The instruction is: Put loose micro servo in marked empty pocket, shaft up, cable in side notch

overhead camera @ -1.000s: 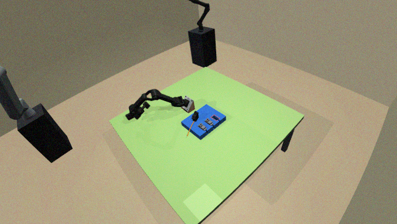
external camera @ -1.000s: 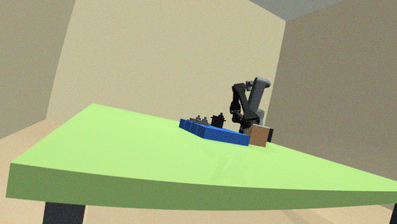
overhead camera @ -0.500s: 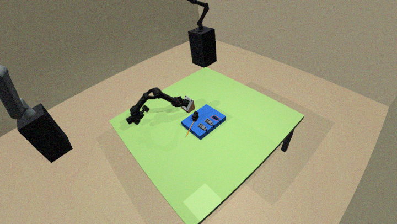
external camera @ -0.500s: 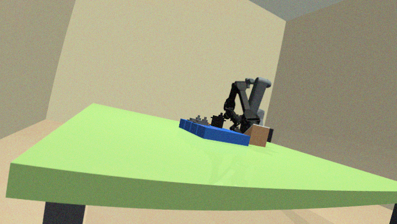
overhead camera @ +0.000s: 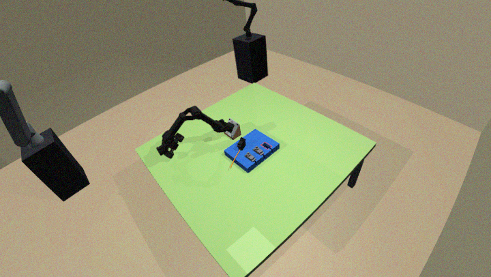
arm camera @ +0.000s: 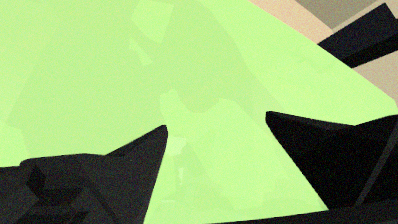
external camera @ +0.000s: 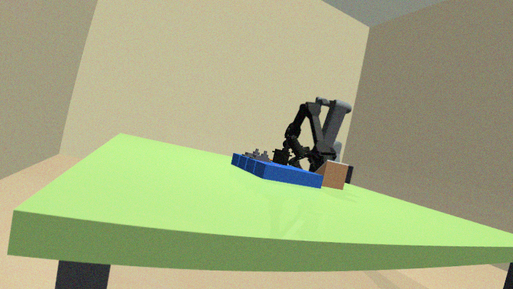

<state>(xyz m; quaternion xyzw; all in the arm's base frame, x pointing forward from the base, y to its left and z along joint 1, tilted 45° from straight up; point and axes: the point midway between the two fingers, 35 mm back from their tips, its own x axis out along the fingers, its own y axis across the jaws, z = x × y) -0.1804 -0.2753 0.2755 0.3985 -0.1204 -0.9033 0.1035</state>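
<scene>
The blue deck is 42 cm ahead of my gripper tip, 35 cm to the left of it and 1 cm below it.
</scene>
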